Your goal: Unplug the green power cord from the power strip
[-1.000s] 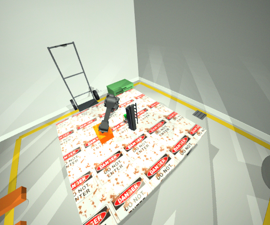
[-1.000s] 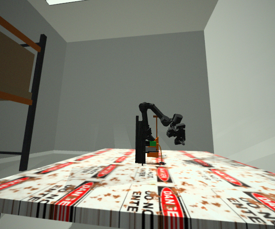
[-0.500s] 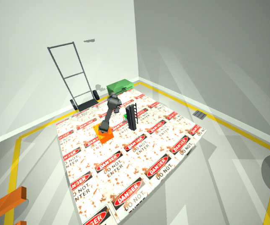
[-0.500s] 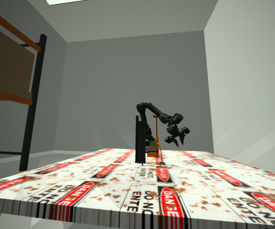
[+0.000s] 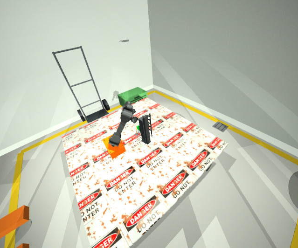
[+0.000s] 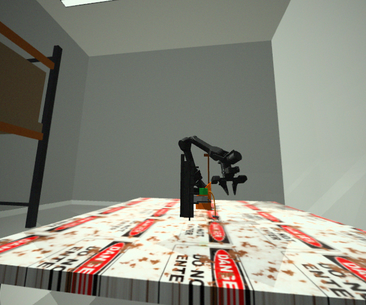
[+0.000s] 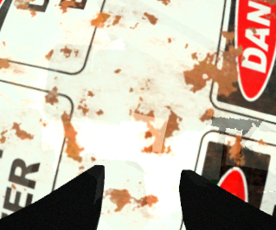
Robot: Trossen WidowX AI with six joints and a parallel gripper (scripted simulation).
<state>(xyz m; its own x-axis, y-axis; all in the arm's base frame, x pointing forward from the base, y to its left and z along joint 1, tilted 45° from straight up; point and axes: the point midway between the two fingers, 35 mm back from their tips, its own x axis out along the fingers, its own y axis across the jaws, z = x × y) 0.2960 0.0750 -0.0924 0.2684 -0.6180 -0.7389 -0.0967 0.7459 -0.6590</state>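
Now: gripper tip 16 cm to the left of the green plug, 3 cm past it and 2 cm below it.
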